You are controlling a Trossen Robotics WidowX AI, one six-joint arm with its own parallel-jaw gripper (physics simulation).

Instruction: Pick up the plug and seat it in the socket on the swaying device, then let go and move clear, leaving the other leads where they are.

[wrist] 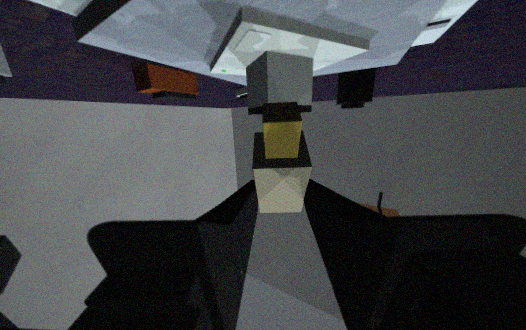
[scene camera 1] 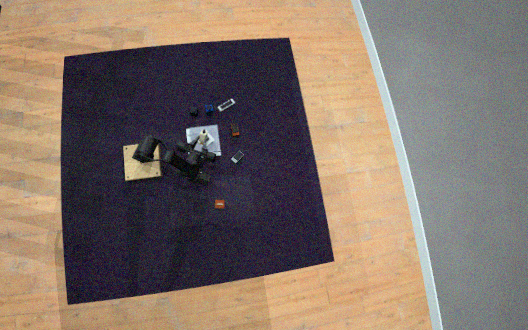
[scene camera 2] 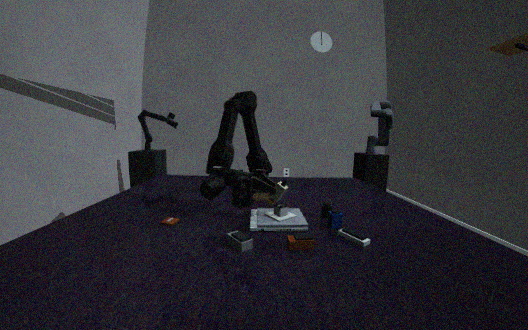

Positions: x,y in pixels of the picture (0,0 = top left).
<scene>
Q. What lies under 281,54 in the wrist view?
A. A device.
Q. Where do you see a device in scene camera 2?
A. At 280,216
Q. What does the orange-and-dark lead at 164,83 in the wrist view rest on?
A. The table.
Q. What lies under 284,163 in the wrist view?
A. A plug.
</scene>
